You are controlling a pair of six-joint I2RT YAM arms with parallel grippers.
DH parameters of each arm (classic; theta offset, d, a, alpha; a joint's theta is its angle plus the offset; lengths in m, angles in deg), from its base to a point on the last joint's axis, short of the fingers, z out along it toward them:
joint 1: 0 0.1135 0.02 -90
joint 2: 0 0 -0.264 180
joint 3: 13.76 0 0.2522 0
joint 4: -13.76 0 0.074 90
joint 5: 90 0 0 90
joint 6: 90 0.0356 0 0
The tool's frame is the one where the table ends.
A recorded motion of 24 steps. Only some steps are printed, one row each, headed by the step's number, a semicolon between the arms.
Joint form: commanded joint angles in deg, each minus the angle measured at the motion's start. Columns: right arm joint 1, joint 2, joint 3, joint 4, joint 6, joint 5; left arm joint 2, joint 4, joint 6, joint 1, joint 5, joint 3.
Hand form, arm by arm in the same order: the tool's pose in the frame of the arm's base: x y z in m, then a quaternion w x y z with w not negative. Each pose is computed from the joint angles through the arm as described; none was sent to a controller.
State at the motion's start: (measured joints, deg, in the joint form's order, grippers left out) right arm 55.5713 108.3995 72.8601 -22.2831 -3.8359 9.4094; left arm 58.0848 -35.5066 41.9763 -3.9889 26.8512 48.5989
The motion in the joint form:
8: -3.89 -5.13 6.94 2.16 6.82 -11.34; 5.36 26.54 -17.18 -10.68 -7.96 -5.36
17: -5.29 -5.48 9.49 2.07 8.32 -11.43; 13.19 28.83 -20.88 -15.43 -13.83 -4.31
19: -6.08 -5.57 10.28 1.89 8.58 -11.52; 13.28 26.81 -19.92 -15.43 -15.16 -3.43
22: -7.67 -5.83 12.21 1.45 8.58 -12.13; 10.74 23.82 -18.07 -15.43 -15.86 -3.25
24: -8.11 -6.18 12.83 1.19 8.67 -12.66; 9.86 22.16 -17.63 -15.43 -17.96 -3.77
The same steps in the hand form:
8: 0.2524 0.3213 0.2524 0.34285 -0.38493 0.83450 0.19464; 0.2356 -0.0736 0.2688 0.50992 0.36542 0.77270 -0.09690
17: 0.2626 0.3180 0.2693 0.36233 -0.36047 0.83454 0.20573; 0.2531 -0.0977 0.2456 0.47044 0.35348 0.80317 -0.09308
19: 0.2675 0.3151 0.2743 0.36791 -0.35222 0.83526 0.20717; 0.2534 -0.0970 0.2471 0.46213 0.35636 0.80814 -0.07968
22: 0.2770 0.3091 0.2868 0.38099 -0.34055 0.83294 0.21233; 0.2451 -0.0936 0.2544 0.46135 0.36715 0.80490 -0.06700
24: 0.2788 0.3068 0.2925 0.38479 -0.33769 0.83109 0.21726; 0.2410 -0.0908 0.2523 0.45160 0.36416 0.81300 -0.04984

